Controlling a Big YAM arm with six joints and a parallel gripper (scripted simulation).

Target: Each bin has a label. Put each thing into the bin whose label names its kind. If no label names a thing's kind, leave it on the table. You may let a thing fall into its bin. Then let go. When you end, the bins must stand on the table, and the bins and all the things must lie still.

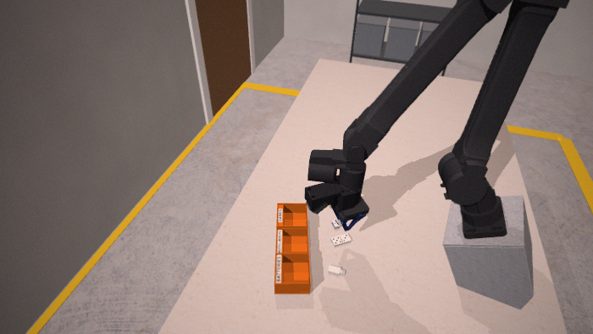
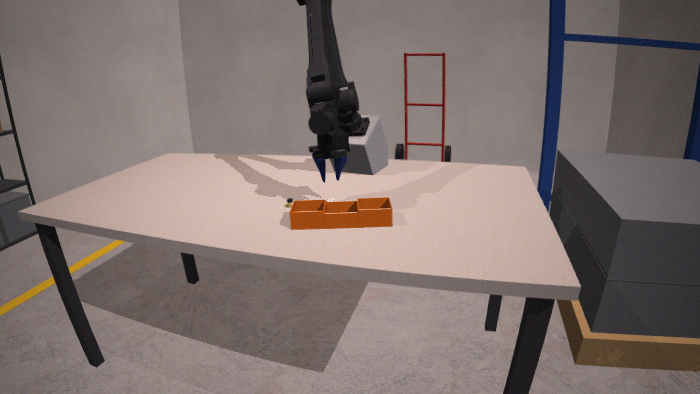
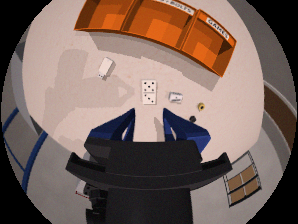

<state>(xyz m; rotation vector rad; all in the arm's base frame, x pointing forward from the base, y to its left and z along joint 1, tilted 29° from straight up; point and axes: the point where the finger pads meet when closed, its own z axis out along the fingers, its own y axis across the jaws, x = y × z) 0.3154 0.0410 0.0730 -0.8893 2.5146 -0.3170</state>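
Now: the white domino 7 cm below my hand. From my hand the other things lie so: white USB stick 10 cm to the left, 7 cm below, 1 cm behind; then grey thing 7 cm below, 5 cm to the right, 3 cm ahead; then brass nut 12 cm to the right, 7 cm below, 5 cm ahead.
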